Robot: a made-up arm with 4 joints.
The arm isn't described. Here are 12 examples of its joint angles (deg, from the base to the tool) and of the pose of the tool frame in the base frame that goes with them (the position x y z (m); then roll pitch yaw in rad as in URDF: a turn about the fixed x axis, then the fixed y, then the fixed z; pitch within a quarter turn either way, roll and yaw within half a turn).
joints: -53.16 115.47 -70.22 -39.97
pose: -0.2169 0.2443 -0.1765 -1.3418 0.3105 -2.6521
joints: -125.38 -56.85 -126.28 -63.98
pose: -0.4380 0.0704 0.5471 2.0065 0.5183 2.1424
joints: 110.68 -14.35 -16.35 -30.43
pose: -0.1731 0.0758 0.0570 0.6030 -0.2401 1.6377
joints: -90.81 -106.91 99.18 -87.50
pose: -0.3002 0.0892 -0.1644 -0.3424 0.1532 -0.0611
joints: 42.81 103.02 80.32 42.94
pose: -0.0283 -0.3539 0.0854 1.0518 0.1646 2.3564
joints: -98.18 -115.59 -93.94 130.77
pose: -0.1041 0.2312 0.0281 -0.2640 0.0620 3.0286
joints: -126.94 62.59 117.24 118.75
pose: -0.2479 -0.0763 -0.0154 -1.0298 -0.4184 -0.4120
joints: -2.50 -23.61 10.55 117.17
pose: -0.0398 -0.3698 0.3231 -2.1249 -0.4047 0.1569
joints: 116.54 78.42 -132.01 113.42
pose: 0.0028 0.0798 0.1865 3.0019 -0.7150 0.2843
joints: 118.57 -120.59 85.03 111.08
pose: 0.3557 -0.1269 0.3417 2.2381 -0.0746 -2.5987
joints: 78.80 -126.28 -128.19 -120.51
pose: 0.2562 -0.5645 0.3070 -1.8578 0.5218 0.2402
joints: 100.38 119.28 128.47 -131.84
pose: 0.3482 0.3459 0.0879 -1.7898 -0.5736 2.9521
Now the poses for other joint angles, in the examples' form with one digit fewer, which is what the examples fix.
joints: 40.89 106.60 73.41 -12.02
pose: -0.041 -0.252 0.361 2.082 0.277 2.369
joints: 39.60 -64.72 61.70 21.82
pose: 0.249 -0.047 0.074 -1.459 -0.443 2.036
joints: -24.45 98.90 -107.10 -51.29
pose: -0.270 -0.166 -0.312 -0.838 -0.295 -1.950
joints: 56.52 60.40 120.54 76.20
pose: 0.138 -0.071 -0.092 -0.342 -0.458 2.841
